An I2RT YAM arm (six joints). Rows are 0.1 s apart.
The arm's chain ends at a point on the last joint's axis. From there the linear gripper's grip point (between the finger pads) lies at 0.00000 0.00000 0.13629 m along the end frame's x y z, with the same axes.
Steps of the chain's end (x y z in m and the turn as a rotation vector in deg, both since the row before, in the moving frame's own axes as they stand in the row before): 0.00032, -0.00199, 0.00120, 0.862, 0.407, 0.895; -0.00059, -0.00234, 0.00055, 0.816, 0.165, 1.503; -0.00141, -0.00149, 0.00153, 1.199, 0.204, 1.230; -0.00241, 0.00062, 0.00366, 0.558, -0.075, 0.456; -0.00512, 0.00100, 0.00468, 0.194, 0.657, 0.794; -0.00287, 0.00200, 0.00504, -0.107, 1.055, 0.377; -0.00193, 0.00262, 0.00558, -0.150, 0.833, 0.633; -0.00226, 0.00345, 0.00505, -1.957, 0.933, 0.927; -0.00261, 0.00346, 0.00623, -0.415, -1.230, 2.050
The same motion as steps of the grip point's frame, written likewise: 0.00130, -0.00403, 0.00118, 0.862, 0.407, 0.895; -0.00017, -0.00428, 0.00054, 0.816, 0.165, 1.503; -0.00089, -0.00434, 0.00150, 1.199, 0.204, 1.230; -0.00258, -0.00071, 0.00365, 0.558, -0.075, 0.456; -0.00355, 0.00055, 0.00467, 0.194, 0.657, 0.794; -0.00036, 0.00226, 0.00502, -0.107, 1.055, 0.377; 0.00005, 0.00299, 0.00557, -0.150, 0.833, 0.633; -0.00008, 0.00812, 0.00495, -1.957, 0.933, 0.927; -0.00555, 0.00439, 0.00620, -0.415, -1.230, 2.050
